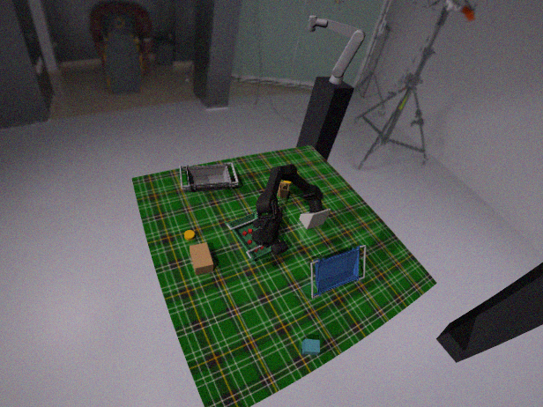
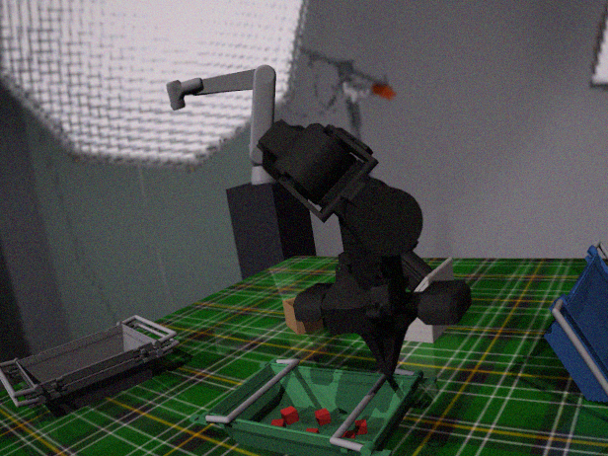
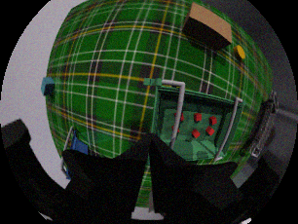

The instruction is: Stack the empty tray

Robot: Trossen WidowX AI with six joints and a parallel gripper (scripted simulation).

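The blue tray is 26 cm behind my gripper tip, 24 cm to the left of it and 5 cm below it. From my gripper tip the other things lie so: teal cube: 5 cm ahead, 44 cm to the left, 9 cm below; brown box: 35 cm behind, 35 cm to the right, 10 cm below; tan block: 26 cm ahead, 12 cm to the right, 9 cm below.
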